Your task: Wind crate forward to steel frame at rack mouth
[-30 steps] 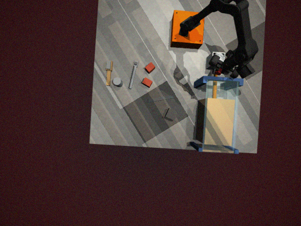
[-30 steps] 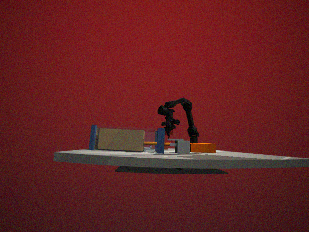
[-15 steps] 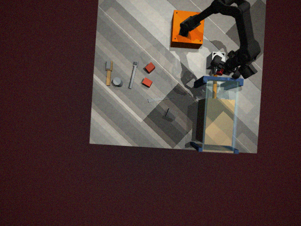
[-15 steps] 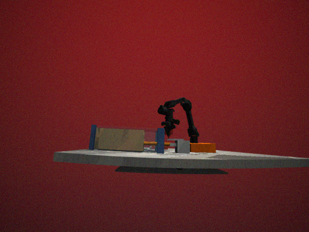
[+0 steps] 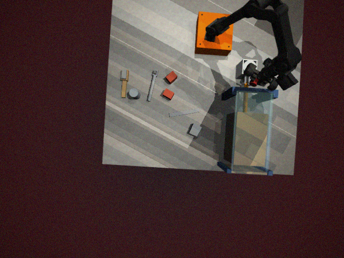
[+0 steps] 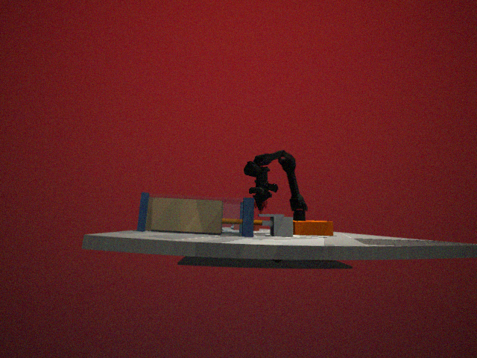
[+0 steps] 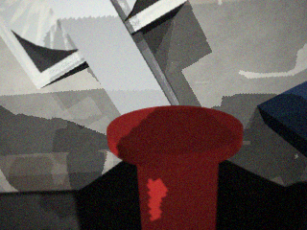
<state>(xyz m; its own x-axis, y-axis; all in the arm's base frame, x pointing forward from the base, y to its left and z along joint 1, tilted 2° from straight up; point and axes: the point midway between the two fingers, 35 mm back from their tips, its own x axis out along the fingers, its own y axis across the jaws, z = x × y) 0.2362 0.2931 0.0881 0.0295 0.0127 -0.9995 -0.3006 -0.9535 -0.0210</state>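
Now: the grey crank handle 40 mm behind my gripper tip, 10 mm to the right of it and 10 mm below it. Also, from my gripper tip: winch (110 mm behind, 80 mm below, 30 mm to the right); then red knob (20 mm above); then blue frame (60 mm ahead, 10 mm to the left, 10 mm below).
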